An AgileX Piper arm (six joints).
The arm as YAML. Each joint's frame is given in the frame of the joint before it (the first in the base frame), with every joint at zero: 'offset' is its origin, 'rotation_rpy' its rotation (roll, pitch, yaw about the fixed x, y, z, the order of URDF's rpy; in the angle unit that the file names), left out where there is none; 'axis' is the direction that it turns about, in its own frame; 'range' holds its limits. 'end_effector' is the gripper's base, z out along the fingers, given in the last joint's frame.
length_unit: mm
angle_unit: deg
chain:
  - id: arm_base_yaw
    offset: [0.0, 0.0, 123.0]
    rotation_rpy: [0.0, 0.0, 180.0]
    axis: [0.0, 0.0, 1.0]
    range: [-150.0, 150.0]
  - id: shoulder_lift
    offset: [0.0, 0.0, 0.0]
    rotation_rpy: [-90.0, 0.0, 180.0]
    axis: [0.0, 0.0, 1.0]
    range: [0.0, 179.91]
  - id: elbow
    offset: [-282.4, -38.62, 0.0]
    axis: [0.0, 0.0, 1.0]
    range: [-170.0, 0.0]
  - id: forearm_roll
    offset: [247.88, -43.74, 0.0]
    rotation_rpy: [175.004, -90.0, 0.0]
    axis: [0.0, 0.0, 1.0]
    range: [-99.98, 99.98]
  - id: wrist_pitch
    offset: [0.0, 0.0, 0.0]
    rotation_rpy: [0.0, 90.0, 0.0]
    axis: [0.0, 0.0, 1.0]
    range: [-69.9, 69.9]
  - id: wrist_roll
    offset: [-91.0, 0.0, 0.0]
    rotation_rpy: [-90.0, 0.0, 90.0]
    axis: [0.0, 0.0, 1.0]
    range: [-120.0, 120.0]
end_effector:
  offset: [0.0, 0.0, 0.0]
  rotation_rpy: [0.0, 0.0, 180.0]
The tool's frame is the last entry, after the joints.
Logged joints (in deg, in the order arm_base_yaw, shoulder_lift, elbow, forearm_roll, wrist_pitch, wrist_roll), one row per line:
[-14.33 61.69 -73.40 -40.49 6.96 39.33]
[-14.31 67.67 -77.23 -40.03 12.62 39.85]
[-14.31 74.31 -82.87 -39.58 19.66 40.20]
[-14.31 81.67 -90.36 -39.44 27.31 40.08]
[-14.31 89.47 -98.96 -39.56 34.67 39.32]
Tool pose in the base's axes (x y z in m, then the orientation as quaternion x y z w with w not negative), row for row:
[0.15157 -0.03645 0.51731 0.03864 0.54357 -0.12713 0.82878]
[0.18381 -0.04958 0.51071 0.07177 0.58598 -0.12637 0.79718]
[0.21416 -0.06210 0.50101 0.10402 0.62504 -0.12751 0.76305]
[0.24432 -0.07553 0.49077 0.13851 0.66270 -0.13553 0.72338]
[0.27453 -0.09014 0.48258 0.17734 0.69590 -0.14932 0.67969]
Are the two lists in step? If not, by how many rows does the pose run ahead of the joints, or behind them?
The pose runs 2 rows behind the joints: the pose in row i belongs to the joints in row i - 2.
